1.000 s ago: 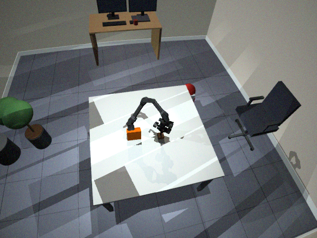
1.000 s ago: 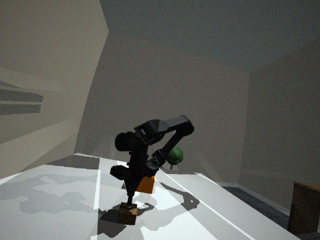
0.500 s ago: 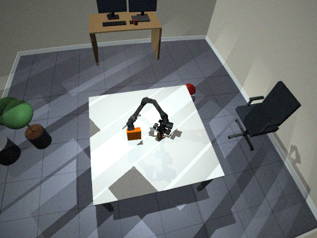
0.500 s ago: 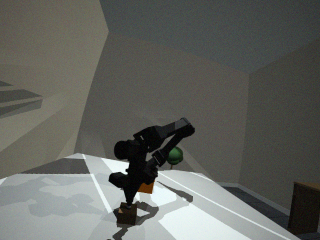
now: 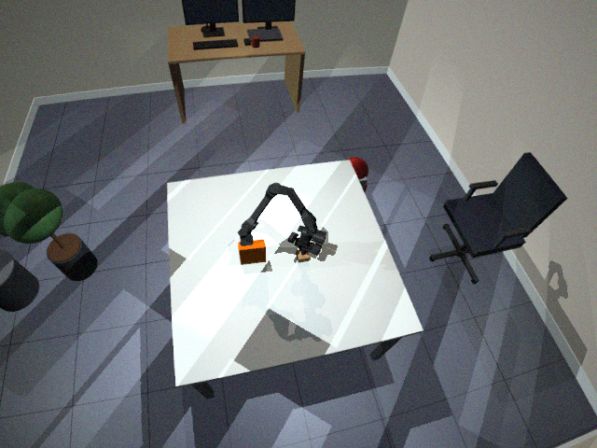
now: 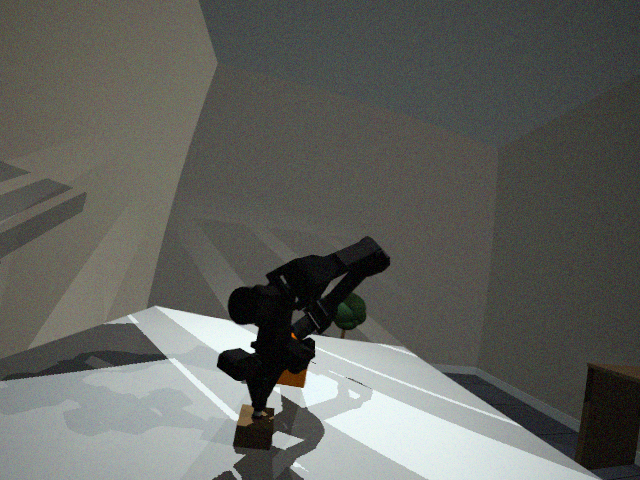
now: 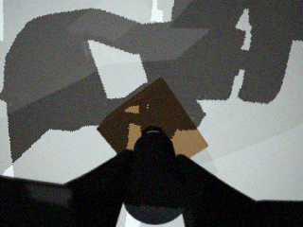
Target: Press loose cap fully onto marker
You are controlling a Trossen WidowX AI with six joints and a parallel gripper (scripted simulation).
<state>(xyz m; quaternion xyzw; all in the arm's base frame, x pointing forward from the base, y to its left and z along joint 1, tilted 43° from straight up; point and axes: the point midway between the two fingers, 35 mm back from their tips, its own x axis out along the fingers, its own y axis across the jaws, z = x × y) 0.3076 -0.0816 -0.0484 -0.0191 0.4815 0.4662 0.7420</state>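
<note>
Now: the black cap 1 cm above my gripper tip.
</note>
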